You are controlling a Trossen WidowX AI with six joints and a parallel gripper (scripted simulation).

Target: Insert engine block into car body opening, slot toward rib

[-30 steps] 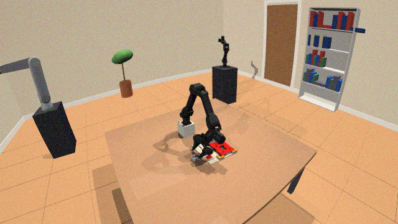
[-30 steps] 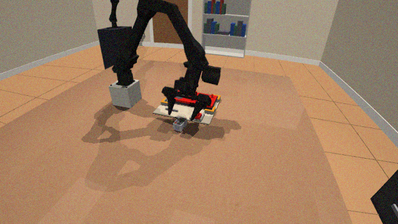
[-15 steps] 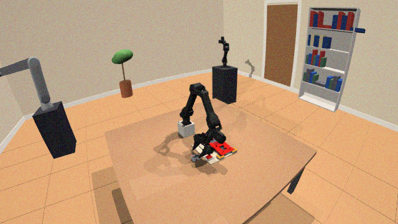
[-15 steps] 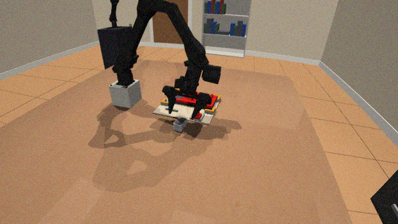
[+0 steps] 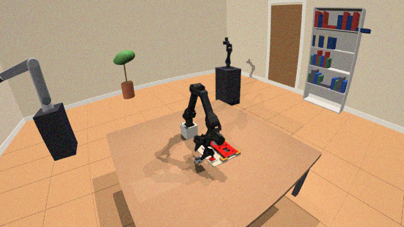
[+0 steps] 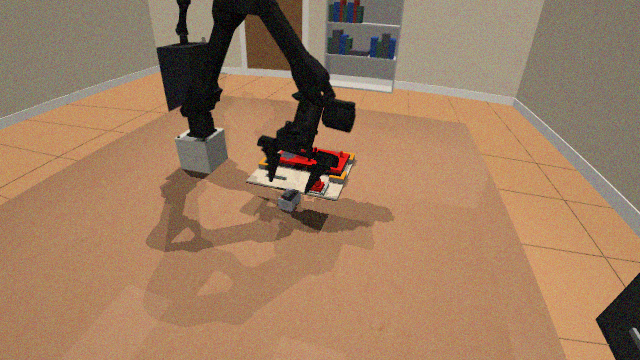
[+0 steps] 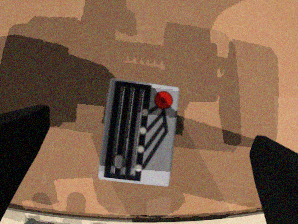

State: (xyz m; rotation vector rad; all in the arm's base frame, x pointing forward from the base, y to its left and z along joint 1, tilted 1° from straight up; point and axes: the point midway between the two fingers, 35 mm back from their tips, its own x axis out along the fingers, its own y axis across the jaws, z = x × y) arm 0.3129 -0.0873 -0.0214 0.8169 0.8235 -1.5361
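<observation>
My gripper tip is now 40 mm above the grey engine block and 10 mm short of it.
</observation>
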